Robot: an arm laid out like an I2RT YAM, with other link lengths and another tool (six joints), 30 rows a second.
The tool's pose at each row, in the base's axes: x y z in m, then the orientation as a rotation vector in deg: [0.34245 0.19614 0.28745 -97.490 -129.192 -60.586]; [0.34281 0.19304 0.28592 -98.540 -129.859 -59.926]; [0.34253 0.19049 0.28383 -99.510 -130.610 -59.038]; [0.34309 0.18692 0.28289 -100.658 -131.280 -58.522]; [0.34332 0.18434 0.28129 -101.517 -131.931 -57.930]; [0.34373 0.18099 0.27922 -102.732 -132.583 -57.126]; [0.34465 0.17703 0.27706 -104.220 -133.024 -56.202]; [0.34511 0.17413 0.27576 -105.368 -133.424 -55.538]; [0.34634 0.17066 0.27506 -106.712 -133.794 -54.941]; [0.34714 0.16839 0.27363 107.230 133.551 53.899]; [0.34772 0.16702 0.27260 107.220 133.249 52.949]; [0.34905 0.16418 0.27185 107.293 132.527 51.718]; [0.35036 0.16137 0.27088 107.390 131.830 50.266]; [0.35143 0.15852 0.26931 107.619 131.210 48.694]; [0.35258 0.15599 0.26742 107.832 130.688 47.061]
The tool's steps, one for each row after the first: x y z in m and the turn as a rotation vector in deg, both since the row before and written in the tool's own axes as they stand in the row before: [-0.00334 -0.00075 -0.00059 -0.032 -1.133 0.006]; [-0.00295 -0.00150 0.00002 0.126 -1.160 -0.041]; [-0.00355 -0.00037 -0.00110 -0.180 -1.180 0.005]; [-0.00293 -0.00083 -0.00009 -0.032 -0.995 -0.065]; [-0.00383 -0.00098 -0.00002 -0.022 -1.251 0.063]; [-0.00456 -0.00064 0.00000 -0.002 -1.324 0.280]; [-0.00316 -0.00052 -0.00022 -0.056 -1.050 0.168]; [-0.00367 0.00038 -0.00065 -0.170 -1.150 0.230]; [-0.00276 -0.00018 0.00041 0.027 -1.021 0.124]; [-0.00175 -0.00010 0.00045 0.088 -0.743 -0.046]; [-0.00318 0.00053 -0.00012 -0.056 -1.124 0.055]; [-0.00322 0.00042 0.00014 0.046 -1.235 0.051]; [-0.00337 -0.00006 0.00060 0.193 -1.227 0.117]; [-0.00318 -0.00009 0.00109 0.281 -1.208 0.088]
